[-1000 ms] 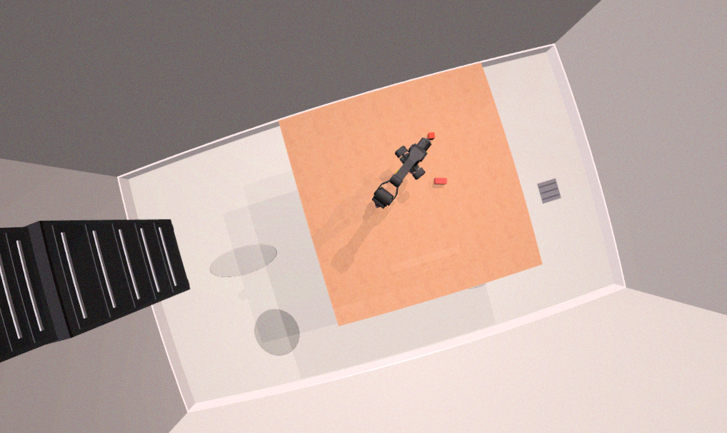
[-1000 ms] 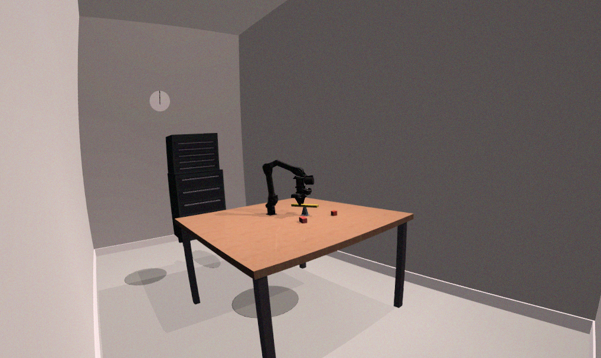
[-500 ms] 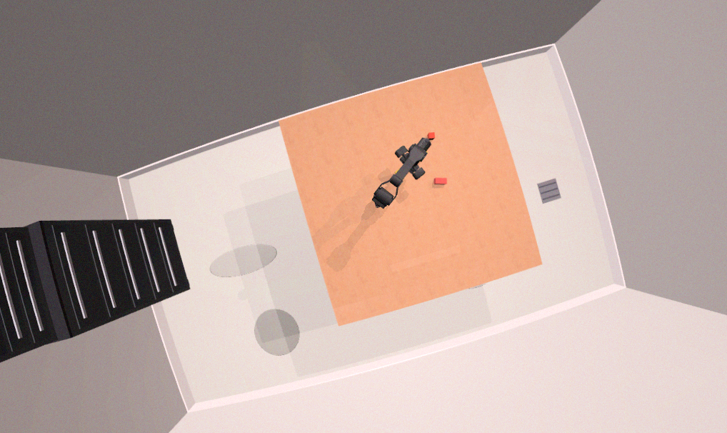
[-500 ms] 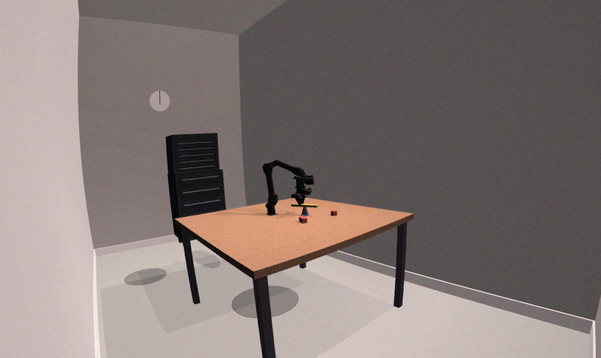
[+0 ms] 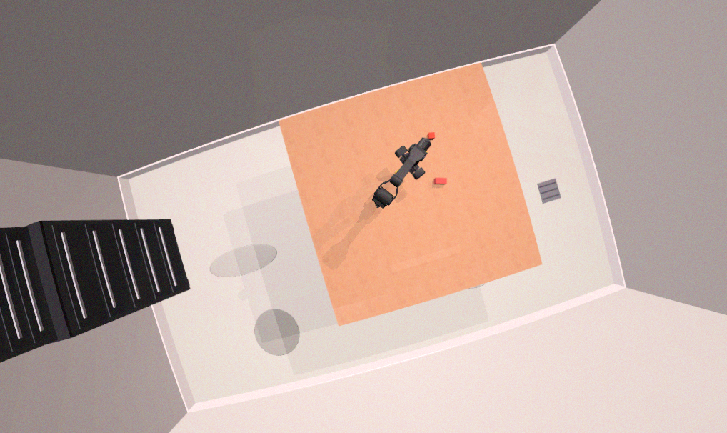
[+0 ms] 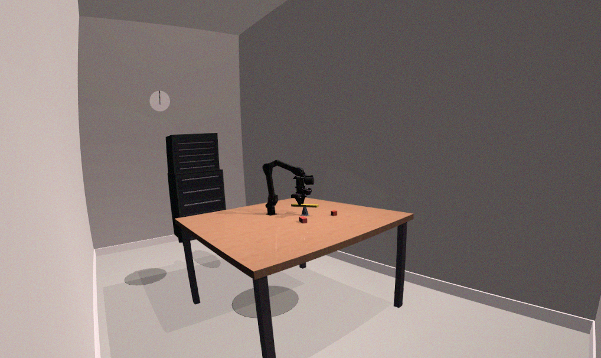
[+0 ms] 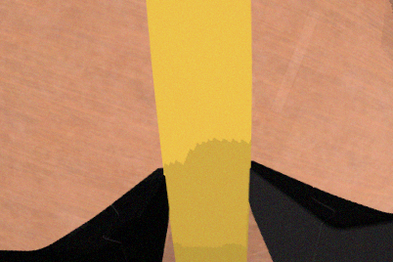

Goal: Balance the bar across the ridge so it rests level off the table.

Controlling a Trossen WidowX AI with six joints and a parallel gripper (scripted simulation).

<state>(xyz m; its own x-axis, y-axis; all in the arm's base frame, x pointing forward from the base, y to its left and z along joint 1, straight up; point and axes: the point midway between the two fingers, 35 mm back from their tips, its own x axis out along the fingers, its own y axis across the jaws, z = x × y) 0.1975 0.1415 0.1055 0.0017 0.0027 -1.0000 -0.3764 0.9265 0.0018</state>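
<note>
The yellow bar is 3 cm ahead of my gripper tip and 1 cm to the left of it. From my gripper tip the other things lie so: red cube 20 cm ahead, 14 cm to the left, 5 cm below.
</note>
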